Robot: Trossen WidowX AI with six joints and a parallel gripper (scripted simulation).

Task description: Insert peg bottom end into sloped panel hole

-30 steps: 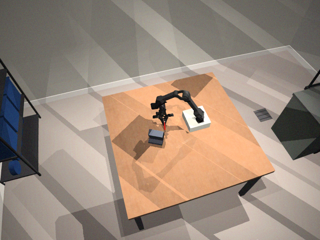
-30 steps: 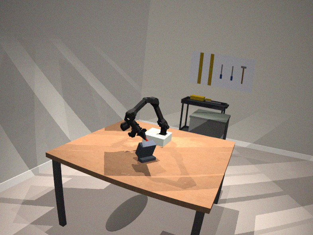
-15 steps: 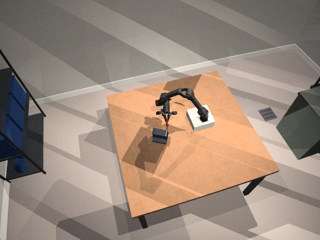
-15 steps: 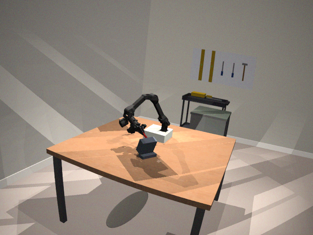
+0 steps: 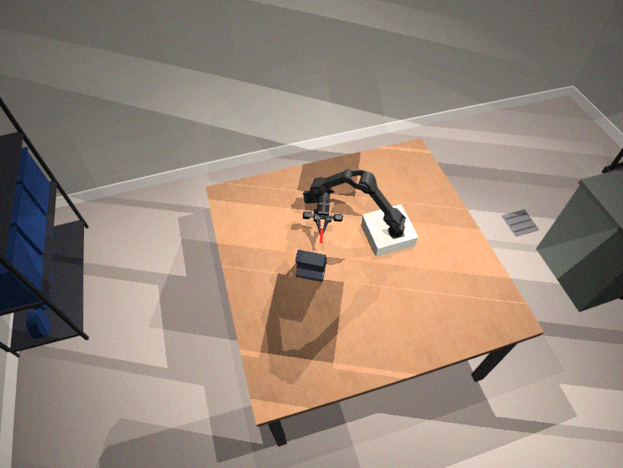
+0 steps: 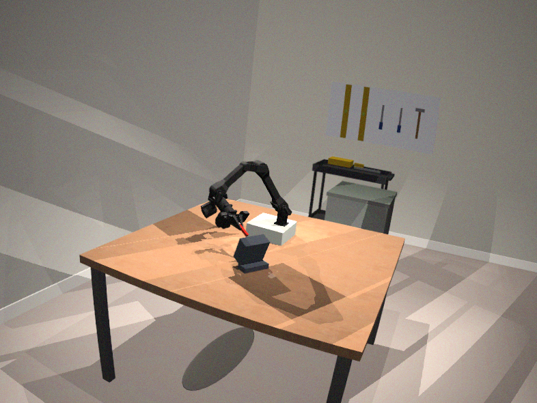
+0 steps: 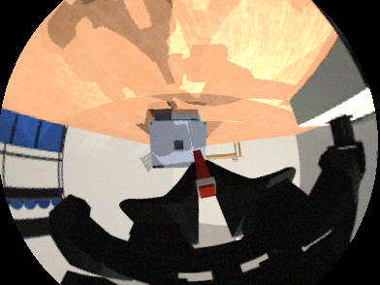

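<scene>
Right now my gripper tip is 9 cm to the right of the sloped panel, 8 cm short of it and 5 cm above it. The rest, counted from my gripper tip: red peg (1 cm to the right, 1 cm behind, 1 cm above).
</scene>
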